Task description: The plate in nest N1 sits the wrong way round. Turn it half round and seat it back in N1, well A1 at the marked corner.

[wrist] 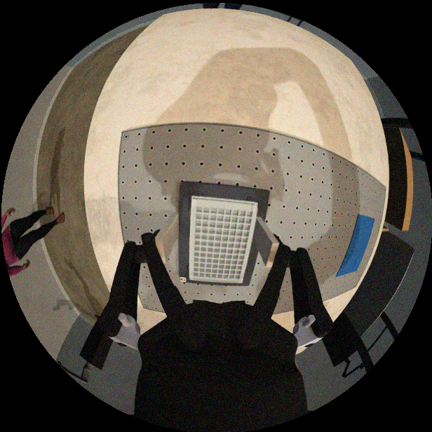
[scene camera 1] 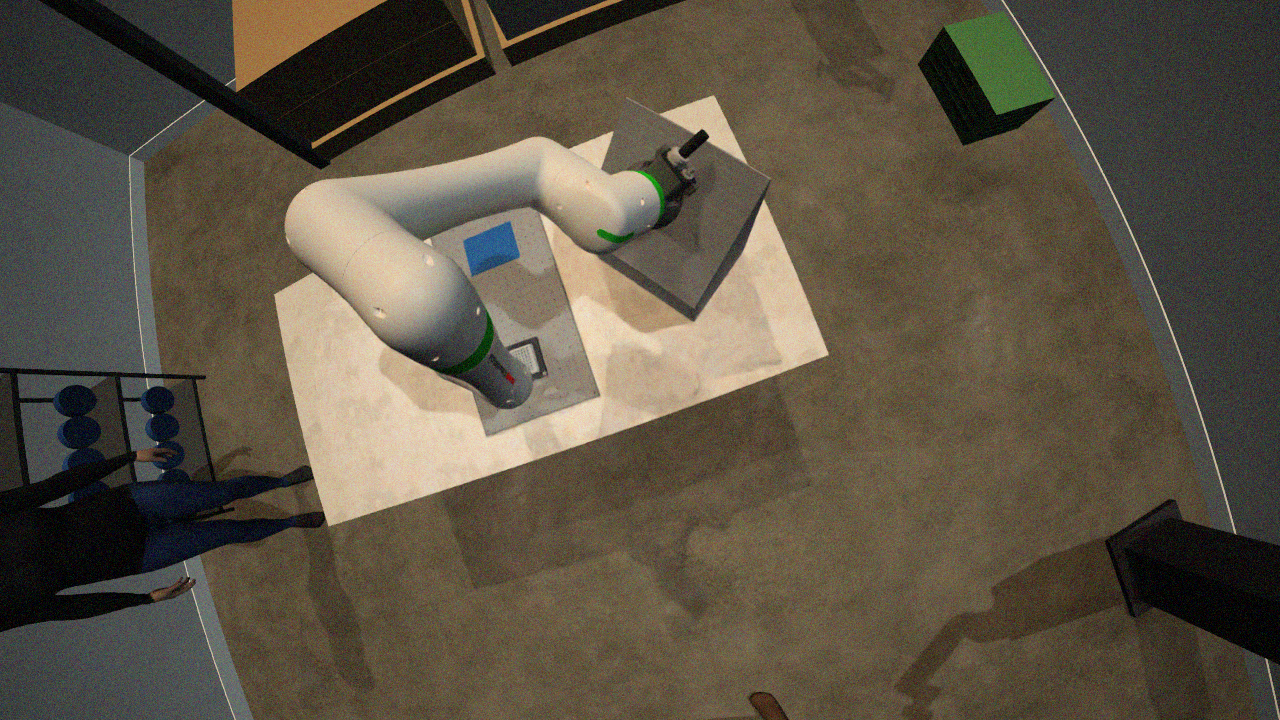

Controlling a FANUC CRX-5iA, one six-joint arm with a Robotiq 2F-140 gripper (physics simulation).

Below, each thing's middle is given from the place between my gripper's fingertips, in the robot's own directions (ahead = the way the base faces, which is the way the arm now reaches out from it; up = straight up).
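Scene:
The white well plate (wrist: 220, 234) is here, and my hand is 30 mm past it and 10 mm below it. Counted from my hand, the dark nest N1 (wrist: 209, 189) is 30 mm behind and 10 mm below. The blue block (scene camera 1: 496, 246) is 380 mm to the right of my hand, 80 mm behind it and 10 mm below it. Going by their middles, of the things named here the blue block is the farthest from my hand.

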